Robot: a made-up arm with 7 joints.
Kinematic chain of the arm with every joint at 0, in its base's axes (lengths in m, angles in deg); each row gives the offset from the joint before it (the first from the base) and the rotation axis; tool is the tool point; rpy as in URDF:
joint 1: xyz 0 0 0 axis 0.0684 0.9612 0.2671
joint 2: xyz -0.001 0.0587 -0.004 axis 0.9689 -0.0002 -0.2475
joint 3: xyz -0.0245 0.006 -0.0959 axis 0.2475 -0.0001 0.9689
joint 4: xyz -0.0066 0 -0.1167 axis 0.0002 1 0
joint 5: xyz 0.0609 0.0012 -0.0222 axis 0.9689 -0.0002 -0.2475
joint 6: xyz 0.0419 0 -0.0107 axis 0.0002 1 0
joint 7: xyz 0.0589 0 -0.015 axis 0.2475 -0.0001 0.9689
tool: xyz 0 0 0 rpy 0 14.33 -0.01
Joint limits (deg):
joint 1: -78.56..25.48
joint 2: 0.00..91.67
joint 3: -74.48..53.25
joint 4: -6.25..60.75
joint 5: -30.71..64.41
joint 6: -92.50..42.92
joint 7: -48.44..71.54
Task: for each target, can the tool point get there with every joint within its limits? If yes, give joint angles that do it. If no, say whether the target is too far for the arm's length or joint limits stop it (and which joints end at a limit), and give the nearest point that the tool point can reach.
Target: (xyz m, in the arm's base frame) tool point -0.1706 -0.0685 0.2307
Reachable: no: joint limits stop it (at a limit: joint 1, joint 2, joint 3, joint 4) | nearest point -0.0108 0.1996 0.1696 | short by 0.318 m
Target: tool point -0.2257 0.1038 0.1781
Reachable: no: joint limits stop it (at a limit: joint 1, joint 2, joint 3, joint 4, joint 5) | nearest point -0.0282 0.2140 0.1638 | short by 0.227 m
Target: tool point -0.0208 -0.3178 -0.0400
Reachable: no: joint limits stop it (at a limit: joint 1, joint 2, joint 3, joint 4) | nearest point 0.1350 -0.1552 -0.0717 | short by 0.227 m
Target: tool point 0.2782 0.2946 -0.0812
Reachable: yes | joints -47.99 45.87 25.50 42.44 7.03 2.42 24.03
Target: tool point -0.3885 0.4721 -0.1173
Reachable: no: too far | nearest point -0.1792 0.3523 -0.1500 | short by 0.243 m
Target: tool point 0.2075 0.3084 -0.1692
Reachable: yes | joints -26.73 59.75 -8.22 50.55 48.05 -22.56 -29.49
